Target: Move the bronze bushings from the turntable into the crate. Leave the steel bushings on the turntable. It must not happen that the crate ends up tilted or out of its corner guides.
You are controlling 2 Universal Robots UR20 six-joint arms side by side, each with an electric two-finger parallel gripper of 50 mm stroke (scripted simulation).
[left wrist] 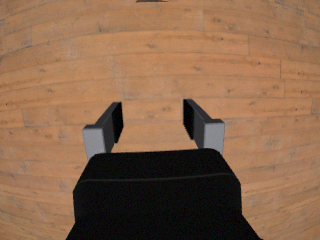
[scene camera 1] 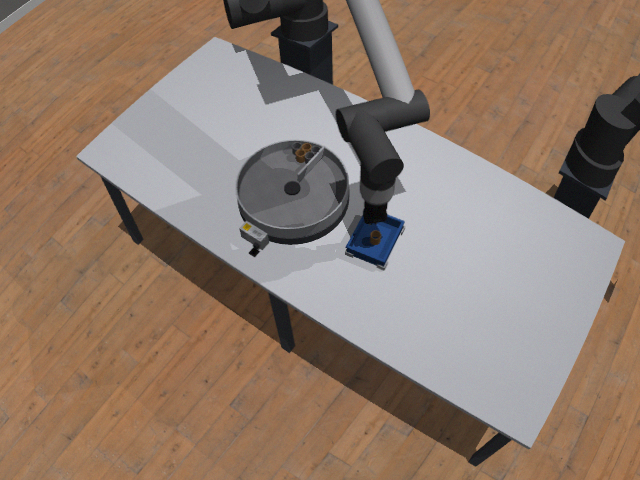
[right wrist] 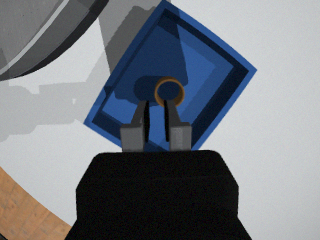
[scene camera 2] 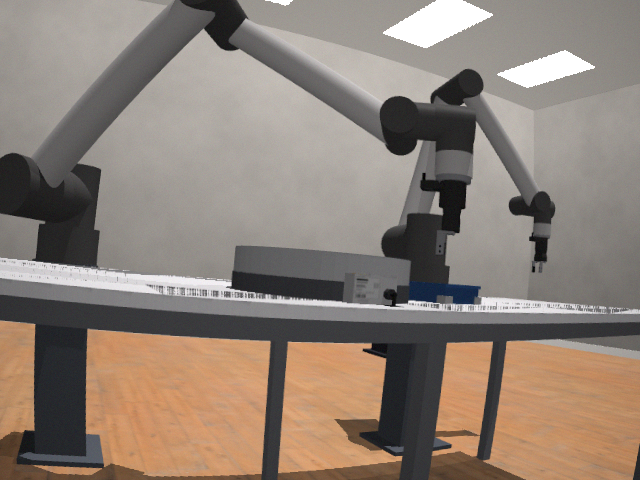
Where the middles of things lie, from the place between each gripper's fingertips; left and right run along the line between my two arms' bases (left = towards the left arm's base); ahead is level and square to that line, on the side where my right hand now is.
I see my right gripper (scene camera 2: 440, 254) 10 mm past the blue crate (scene camera 1: 359, 245), 10 mm to the right of it and 120 mm above it.
